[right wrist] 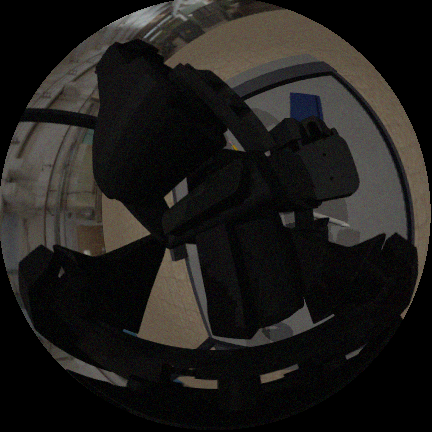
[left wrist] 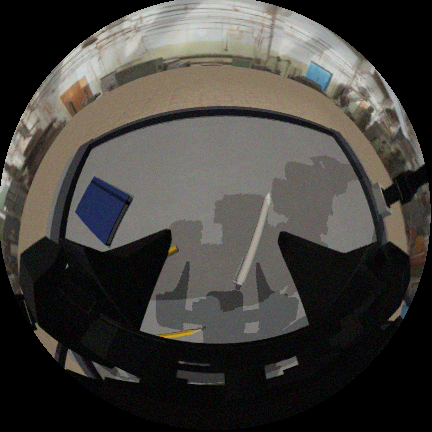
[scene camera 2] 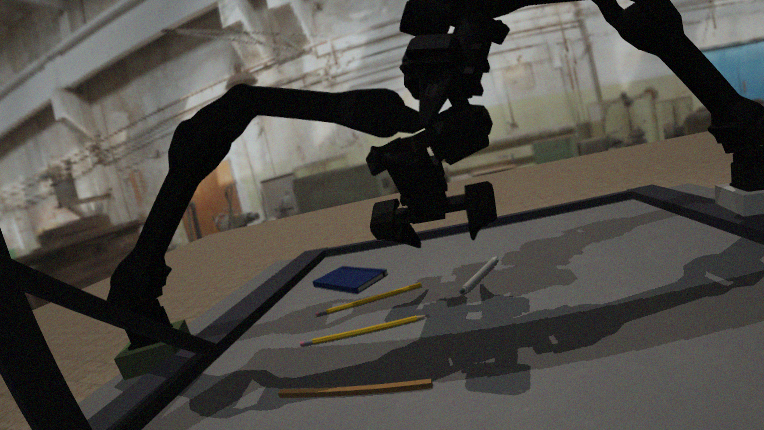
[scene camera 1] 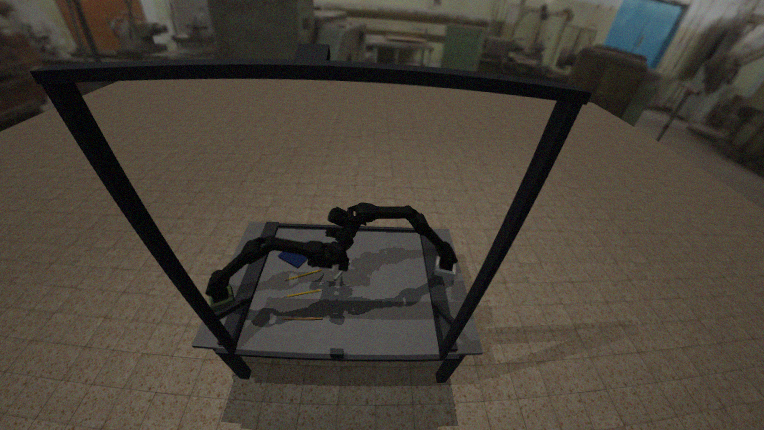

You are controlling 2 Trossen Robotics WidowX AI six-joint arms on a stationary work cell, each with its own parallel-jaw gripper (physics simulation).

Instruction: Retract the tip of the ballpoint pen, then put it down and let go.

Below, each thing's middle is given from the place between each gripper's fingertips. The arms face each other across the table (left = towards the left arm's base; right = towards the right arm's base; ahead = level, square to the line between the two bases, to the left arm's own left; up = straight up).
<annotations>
I see my right gripper 12 cm short of the white ballpoint pen (left wrist: 245, 267), 5 cm to the left of it and 22 cm above it. From my right hand the other things lie so: orange pencil (scene camera 2: 426, 383) 12 cm behind, 16 cm to the left, 23 cm below; then blue notebook (scene camera 2: 347, 279) 24 cm ahead, 20 cm to the left, 22 cm below; then green mount (scene camera 2: 137, 362) 2 cm ahead, 52 cm to the left, 21 cm below.
Right now the white ballpoint pen is 7 cm below my left hand, 5 cm to the right of it and 1 cm behind it. The rest, counted from my left hand: orange pencil 24 cm behind, 16 cm to the left, 7 cm below; then blue notebook 20 cm to the left, 12 cm ahead, 7 cm below; then green mount 52 cm to the left, 10 cm behind, 5 cm below.
</annotations>
